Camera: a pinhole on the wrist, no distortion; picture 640 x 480 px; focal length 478.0 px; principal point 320.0 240.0 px. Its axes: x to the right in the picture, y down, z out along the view. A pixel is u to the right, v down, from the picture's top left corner.
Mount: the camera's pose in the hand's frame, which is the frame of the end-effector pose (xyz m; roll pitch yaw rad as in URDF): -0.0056 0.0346 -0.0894 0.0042 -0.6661 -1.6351
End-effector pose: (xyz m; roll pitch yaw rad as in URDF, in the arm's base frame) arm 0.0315 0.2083 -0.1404 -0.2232 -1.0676 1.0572
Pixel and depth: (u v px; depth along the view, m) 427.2 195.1 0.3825
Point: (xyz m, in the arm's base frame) -0.2929 0.1601 -0.0663
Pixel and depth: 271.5 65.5 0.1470
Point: -0.0972 0.2662 -0.1941
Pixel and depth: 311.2 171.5 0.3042
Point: -0.2400 0.2481 -0.1295
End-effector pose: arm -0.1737 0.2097 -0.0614 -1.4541 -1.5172 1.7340
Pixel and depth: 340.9 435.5 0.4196
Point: -0.4920 0.4072 0.1053
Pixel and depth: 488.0 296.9 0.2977
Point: -0.4123 0.2823 -0.0322
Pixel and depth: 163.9 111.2 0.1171
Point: -0.1915 0.3471 -0.0999
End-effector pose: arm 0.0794 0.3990 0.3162 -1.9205 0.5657 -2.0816
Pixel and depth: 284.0 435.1 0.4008
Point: 0.1810 0.3885 -0.0711
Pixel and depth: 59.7 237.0 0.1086
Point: 0.0345 0.5005 0.2102
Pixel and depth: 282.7 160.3 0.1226
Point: 0.0828 0.4865 0.2329
